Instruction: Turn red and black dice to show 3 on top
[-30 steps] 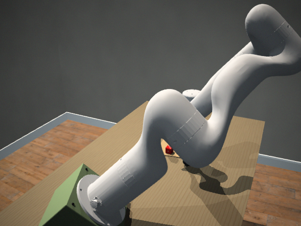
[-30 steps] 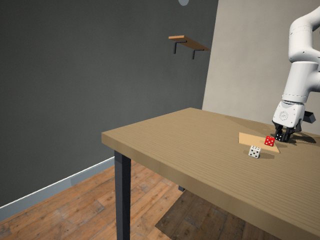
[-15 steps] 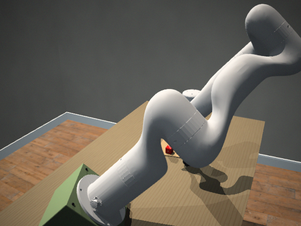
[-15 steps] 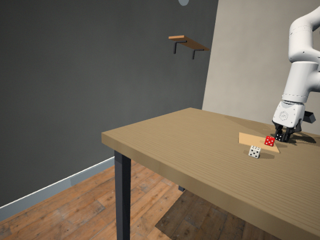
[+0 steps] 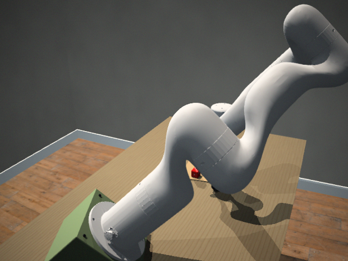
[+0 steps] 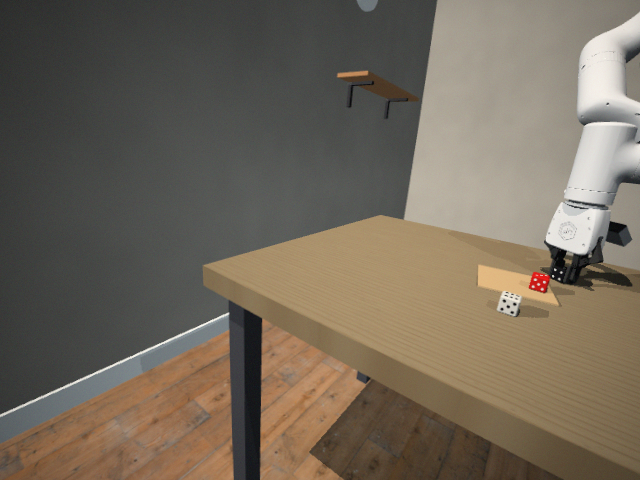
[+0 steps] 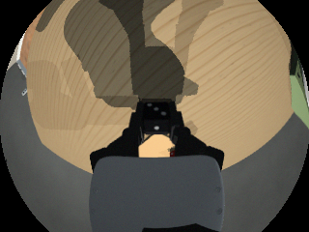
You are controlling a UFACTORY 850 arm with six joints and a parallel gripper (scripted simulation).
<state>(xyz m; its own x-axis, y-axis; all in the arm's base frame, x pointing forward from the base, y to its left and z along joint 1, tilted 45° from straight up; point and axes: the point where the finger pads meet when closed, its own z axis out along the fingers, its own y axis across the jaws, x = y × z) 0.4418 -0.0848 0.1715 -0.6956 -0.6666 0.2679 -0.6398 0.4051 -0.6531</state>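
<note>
My hand is 11 cm to the right of the red die and 5 cm short of it. Round my hand: tan mat 11 cm to the left, 10 cm ahead, 2 cm below; then black die 1 cm below; then white die 26 cm to the left, 11 cm ahead, 1 cm below.
</note>
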